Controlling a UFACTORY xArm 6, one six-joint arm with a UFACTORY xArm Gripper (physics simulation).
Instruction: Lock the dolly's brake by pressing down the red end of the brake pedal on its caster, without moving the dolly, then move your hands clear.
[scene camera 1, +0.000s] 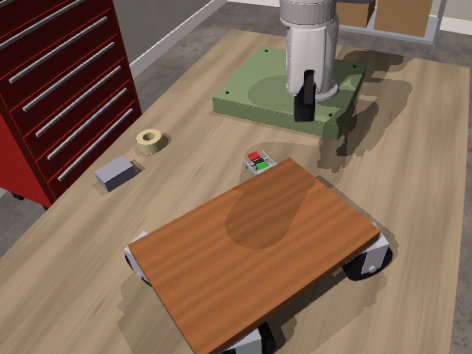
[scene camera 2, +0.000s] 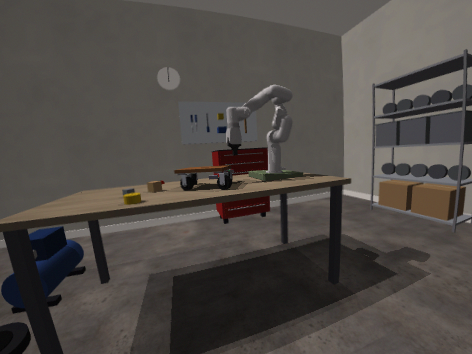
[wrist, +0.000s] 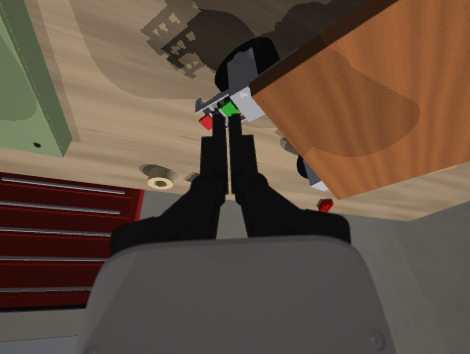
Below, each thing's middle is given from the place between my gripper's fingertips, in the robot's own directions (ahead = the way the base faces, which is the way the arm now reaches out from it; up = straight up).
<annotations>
Now: the dolly (scene camera 1: 223, 269) 19 cm ahead of my hand, 3 cm to the right of it and 13 cm below it. Round my hand: grey block (scene camera 1: 112, 175): 5 cm ahead, 38 cm to the right, 17 cm below.
</annotations>
